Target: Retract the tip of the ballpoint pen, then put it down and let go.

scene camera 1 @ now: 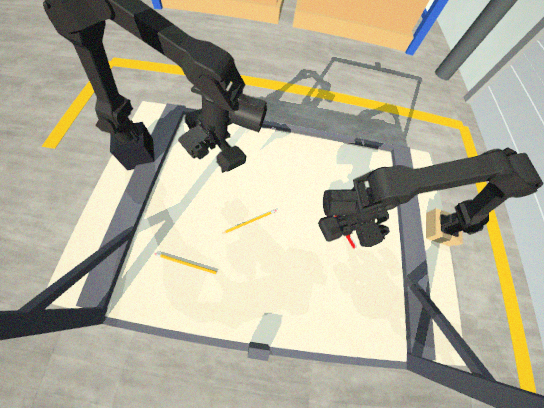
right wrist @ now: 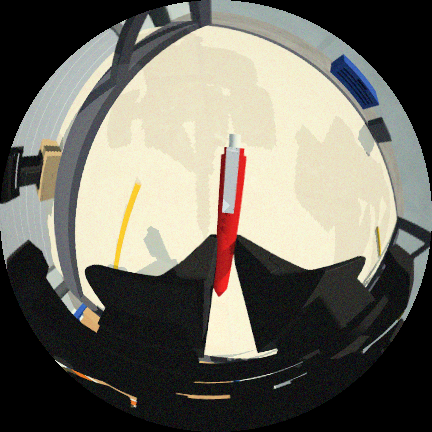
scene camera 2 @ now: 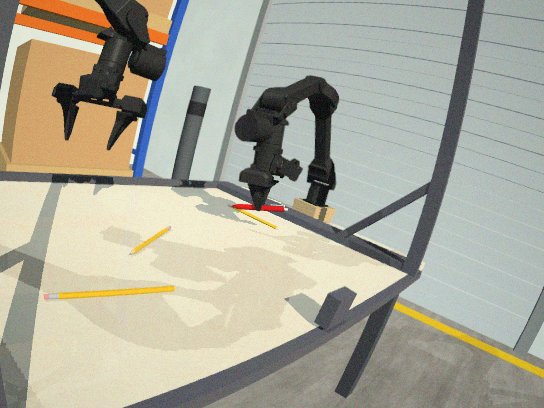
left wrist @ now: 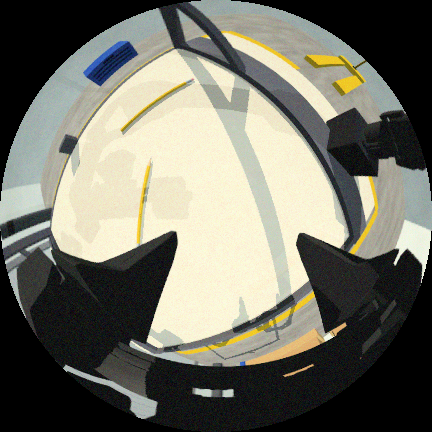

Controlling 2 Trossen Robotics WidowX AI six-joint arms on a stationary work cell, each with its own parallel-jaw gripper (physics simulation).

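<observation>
My right gripper is shut on a red ballpoint pen, holding it nearly level, low over the table. The pen's pale push button and grey clip point away from the gripper in the right wrist view; its red cone end lies back between the fingers. Whether the writing tip is out is too small to tell, and any gap between pen and table is unclear. In scene camera 1 the gripper hides most of the pen. My left gripper is open and empty, high above the table's far side.
Yellow pencils lie on the table. Another pencil lies close by the held pen. A small dark block stands at the table's near edge. Dark frame bars border the top.
</observation>
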